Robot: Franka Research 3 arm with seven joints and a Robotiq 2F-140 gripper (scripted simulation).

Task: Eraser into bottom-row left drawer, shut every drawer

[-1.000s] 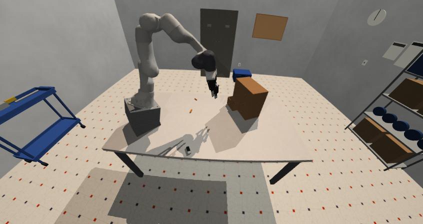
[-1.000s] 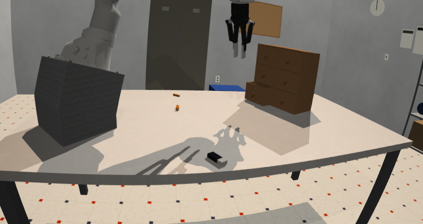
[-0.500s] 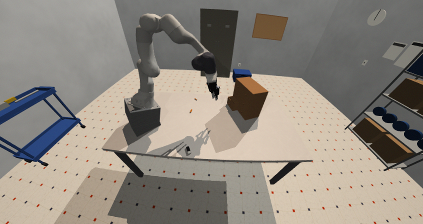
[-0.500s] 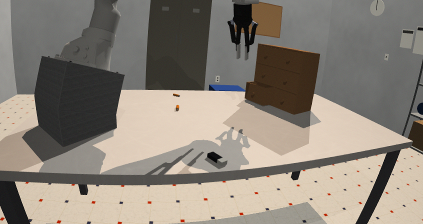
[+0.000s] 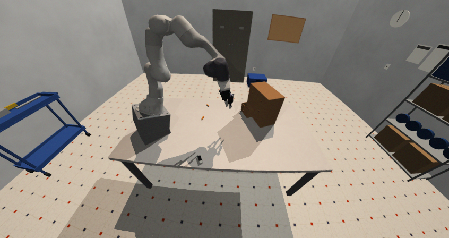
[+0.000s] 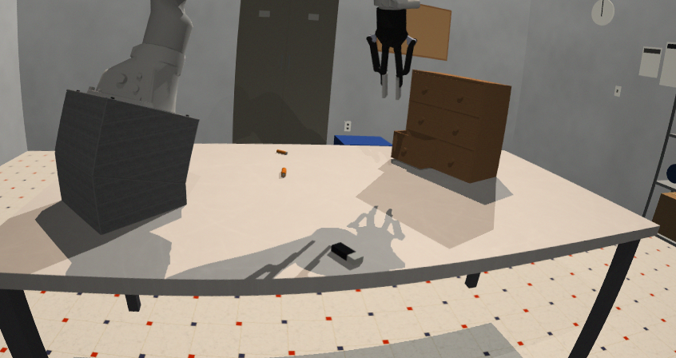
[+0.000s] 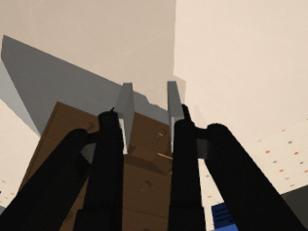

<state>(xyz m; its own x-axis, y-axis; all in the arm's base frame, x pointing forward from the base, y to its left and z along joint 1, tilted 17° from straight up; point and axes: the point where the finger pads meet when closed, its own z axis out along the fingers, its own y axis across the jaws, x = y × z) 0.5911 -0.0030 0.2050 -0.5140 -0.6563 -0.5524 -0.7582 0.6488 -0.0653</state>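
Right now my hand is 350 mm to the left of the eraser, 290 mm above it and 200 mm past it.
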